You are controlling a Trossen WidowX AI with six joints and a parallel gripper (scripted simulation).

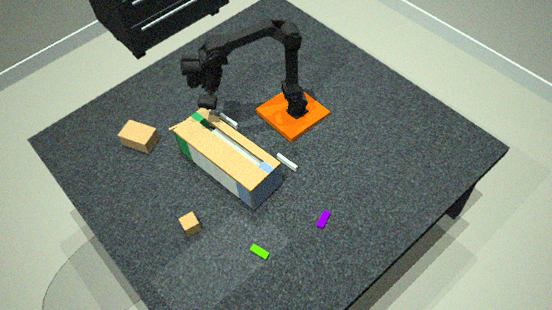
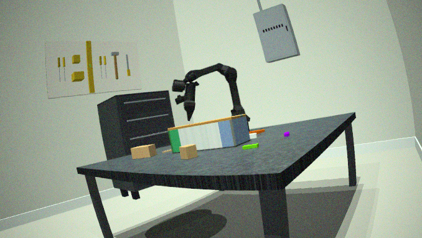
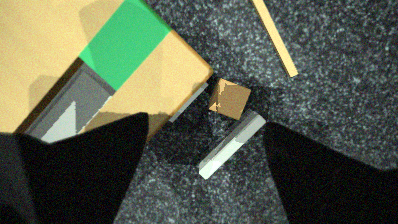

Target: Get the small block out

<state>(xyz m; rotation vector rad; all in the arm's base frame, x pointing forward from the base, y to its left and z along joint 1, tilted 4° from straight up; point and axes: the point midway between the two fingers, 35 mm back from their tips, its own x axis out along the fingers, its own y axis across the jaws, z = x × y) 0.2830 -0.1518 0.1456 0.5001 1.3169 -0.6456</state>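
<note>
Now: gripper tip 13 cm above the tan block, 2 cm to the left of it and 1 cm past it. From my gripper tip the other things lie so: thin tan stick (15 cm below, 10 cm to the right, 5 cm ahead); then long box (17 cm to the left, 9 cm below, 3 cm ahead).
</note>
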